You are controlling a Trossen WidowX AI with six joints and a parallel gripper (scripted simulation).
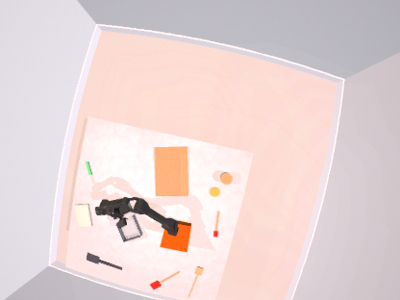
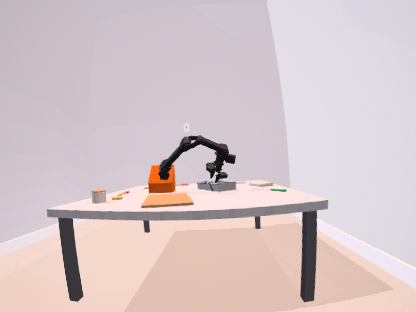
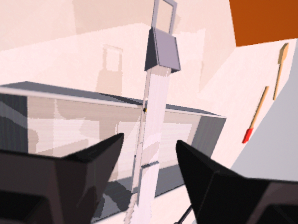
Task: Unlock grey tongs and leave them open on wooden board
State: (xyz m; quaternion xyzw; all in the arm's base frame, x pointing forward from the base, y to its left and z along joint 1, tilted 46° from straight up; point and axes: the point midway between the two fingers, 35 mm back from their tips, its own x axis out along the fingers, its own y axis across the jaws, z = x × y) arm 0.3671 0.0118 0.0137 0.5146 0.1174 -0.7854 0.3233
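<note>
The roasting tin lies 6 cm to the left of my gripper tip, 4 cm below it and 1 cm ahead of it. Round my gripper tip: black spatula 50 cm to the left, 15 cm ahead, 7 cm below; then cream block 36 cm ahead, 15 cm to the left, 6 cm below; then wooden board 39 cm to the right, 23 cm behind, 6 cm below.
</note>
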